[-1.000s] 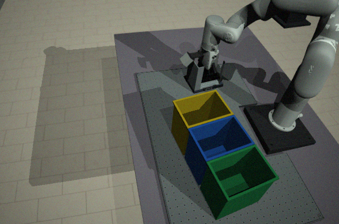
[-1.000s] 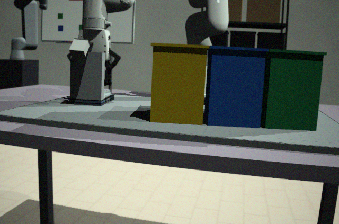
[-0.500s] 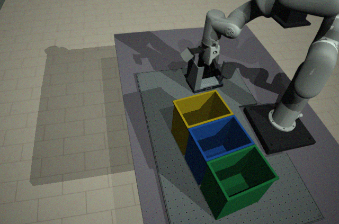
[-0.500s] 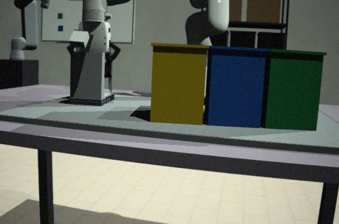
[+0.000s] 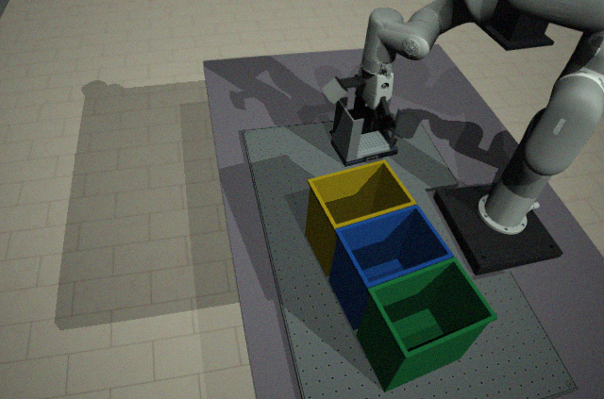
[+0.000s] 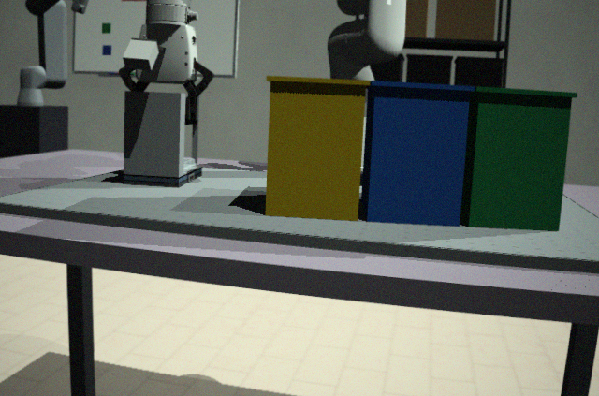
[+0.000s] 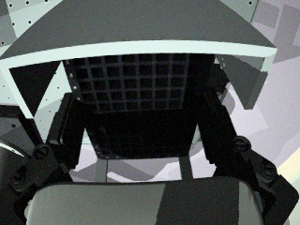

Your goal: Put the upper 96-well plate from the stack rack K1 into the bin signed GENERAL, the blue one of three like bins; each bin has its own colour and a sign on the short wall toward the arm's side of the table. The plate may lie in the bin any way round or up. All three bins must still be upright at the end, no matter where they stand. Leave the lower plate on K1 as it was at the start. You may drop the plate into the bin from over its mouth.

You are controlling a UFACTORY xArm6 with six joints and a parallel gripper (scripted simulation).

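My gripper is now 70 mm short of the grey rack wall and 30 mm above it. Also, from my hand: white 96-well plate: 90 mm below; then dark 96-well plate: 10 mm below; then yellow bin: 280 mm to the left, 150 mm ahead, 30 mm below.
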